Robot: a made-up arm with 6 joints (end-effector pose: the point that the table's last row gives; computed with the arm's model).
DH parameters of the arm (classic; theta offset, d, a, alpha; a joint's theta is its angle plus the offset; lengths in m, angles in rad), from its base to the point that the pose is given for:
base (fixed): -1.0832 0 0.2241 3.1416
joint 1: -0.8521 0 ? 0
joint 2: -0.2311 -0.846 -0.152 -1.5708
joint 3: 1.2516 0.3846 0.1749 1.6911
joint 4: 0 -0.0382 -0.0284 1.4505
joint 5: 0.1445 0 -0.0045 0
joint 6: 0.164 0 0.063 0
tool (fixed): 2.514 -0.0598 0 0
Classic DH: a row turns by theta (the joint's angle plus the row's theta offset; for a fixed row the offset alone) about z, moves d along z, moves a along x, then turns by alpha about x.
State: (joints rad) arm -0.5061 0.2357 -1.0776 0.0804 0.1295 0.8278
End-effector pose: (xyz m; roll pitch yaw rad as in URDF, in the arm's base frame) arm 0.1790 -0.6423 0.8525 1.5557 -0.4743 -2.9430
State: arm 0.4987 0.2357 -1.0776 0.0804 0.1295 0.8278
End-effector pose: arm -0.2303 -0.4987 0.8525 1.5557 -0.4743 2.3354
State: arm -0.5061 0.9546 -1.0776 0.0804 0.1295 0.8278
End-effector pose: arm -0.1350 -0.6178 0.8525 1.5557 -0.4743 2.6213
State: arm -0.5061 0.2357 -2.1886 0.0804 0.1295 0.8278
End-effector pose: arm 0.1004 -0.6641 0.7081 -2.9499 -1.5051 1.6021
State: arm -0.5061 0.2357 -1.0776 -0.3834 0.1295 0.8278
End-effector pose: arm 0.2090 -0.6357 0.8577 1.6510 -0.4302 -2.5308
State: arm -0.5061 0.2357 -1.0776 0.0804 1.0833 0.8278
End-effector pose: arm 0.1245 -0.6529 0.8564 1.4766 -1.4276 -2.8566
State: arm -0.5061 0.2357 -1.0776 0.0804 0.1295 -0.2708
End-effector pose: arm 0.2130 -0.6364 0.9085 1.5542 0.6242 -2.9595
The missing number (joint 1, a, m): -0.0524
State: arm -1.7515 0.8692 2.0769 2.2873 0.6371 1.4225
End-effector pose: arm 0.1181 -0.6811 0.7966 1.4247 1.1845 -0.1374
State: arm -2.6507 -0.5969 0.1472 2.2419 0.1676 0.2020
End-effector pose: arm 0.2485 0.1392 0.9608 0.3012 -0.6959 -1.4205
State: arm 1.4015 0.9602 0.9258 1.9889 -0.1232 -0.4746
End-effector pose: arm 0.0209 0.3223 0.9019 -0.0828 -0.5665 -1.4148
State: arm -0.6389 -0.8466 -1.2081 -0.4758 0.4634 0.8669
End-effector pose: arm 0.5153 -0.2360 0.8301 1.6251 -0.9167 -1.2279
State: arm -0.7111 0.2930 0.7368 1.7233 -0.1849 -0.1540
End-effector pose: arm 0.0080 -0.6942 0.9303 -0.1810 -0.2521 1.5119
